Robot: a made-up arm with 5 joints.
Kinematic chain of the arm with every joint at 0, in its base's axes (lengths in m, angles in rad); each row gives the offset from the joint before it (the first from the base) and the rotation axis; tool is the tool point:
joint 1: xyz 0 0 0.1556 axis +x
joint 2: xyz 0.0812 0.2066 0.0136 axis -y
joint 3: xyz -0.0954 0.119 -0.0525 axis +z
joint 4: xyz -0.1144 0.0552 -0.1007 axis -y
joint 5: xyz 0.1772 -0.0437 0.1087 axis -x
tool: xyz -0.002 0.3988 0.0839
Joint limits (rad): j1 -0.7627..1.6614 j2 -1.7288..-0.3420 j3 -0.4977..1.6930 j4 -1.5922..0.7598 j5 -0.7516..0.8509
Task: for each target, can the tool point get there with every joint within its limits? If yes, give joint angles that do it. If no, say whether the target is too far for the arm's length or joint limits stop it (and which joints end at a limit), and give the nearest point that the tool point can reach.
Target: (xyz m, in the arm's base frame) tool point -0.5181 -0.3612 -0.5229
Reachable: no: joint limits stop it (at a limit: joint 1, joint 3, joint 4, joint 5) | nearest point -0.2027 0.0423 -0.3599 | short by 0.537 m
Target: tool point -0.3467 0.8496 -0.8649
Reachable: no: too far | nearest point -0.1880 0.4979 -0.4425 | short by 0.572 m
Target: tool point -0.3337 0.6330 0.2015
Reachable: yes | joints 0.0236 -0.8066 0.6609 -0.2935 0.7092
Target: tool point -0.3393 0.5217 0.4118
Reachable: yes | joints 0.4258 -0.5163 1.0272 0.2328 0.7270
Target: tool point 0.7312 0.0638 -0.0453
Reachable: no: joint limits stop it (at a limit: joint 1, joint 2, joint 3, joint 5) | nearest point 0.3792 0.2026 -0.1815 | short by 0.402 m
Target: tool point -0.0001 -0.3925 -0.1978
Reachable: no: joint limits stop it (at a limit: joint 1, joint 3, joint 4, joint 5) | nearest point -0.0003 -0.4229 0.1230 | short by 0.322 m
